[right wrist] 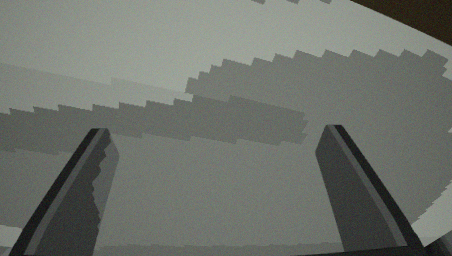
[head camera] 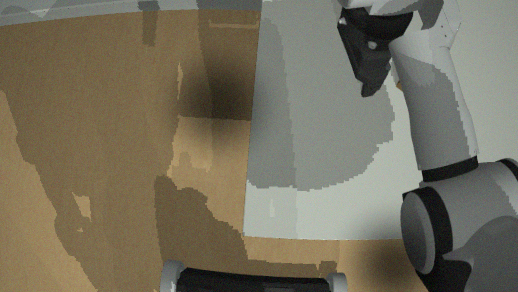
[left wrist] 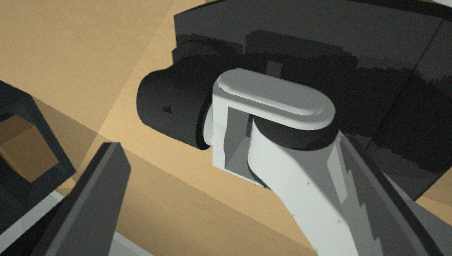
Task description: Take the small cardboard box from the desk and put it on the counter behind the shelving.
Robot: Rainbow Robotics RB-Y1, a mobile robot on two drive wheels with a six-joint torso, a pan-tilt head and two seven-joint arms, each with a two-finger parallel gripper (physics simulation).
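Where they show: left gripper, between the fingertips: [left wrist: 229, 152]; right gripper, between the fingertips: [right wrist: 217, 140] [head camera: 356, 64]; robot's base, origin of its link: [head camera: 253, 291].
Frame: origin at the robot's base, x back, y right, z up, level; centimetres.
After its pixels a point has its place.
Observation:
A small brown piece [head camera: 399, 86] @(z 73.0, x -50.9, y 21.2 cm), which looks like part of the cardboard box, shows in the head view beside my right forearm; the arm hides the rest. The box does not show in the right wrist view. My right gripper [head camera: 369, 92] [right wrist: 217, 140] @(z 72.4, x -54.0, y 13.6 cm) is open and empty over the white desk top [head camera: 340, 215] @(z 72.1, x -29.6, y 11.8 cm) [right wrist: 75, 35] @(z 72.1, x -60.2, y 16.9 cm), to the left of that brown piece in the head view. My left gripper [left wrist: 229, 152] @(z 54.5, x 23.4, y -21.8 cm) is open, with no thing held between its fingers. The counter and the shelving cannot be made out for certain.
Wooden floor [head camera: 100, 100] @(z 0.1, x -64.0, y -65.5 cm) [left wrist: 75, 40] @(z 0.1, x 126.0, y 10.1 cm) [right wrist: 425, 15] lies beside the desk. In the left wrist view, a brown block [left wrist: 32, 152] @(z 20.4, x 211.6, y 111.3 cm) sits inside a dark frame [left wrist: 55, 150] @(z 5.8, x 209.6, y 121.4 cm) at the left, and my dark base [left wrist: 310, 55] @(z 17.0, x 24.2, y -12.5 cm) fills the upper right. A pale band [head camera: 75, 10] @(z 6.5, x -103.8, y -87.8 cm) crosses the head view's top left.

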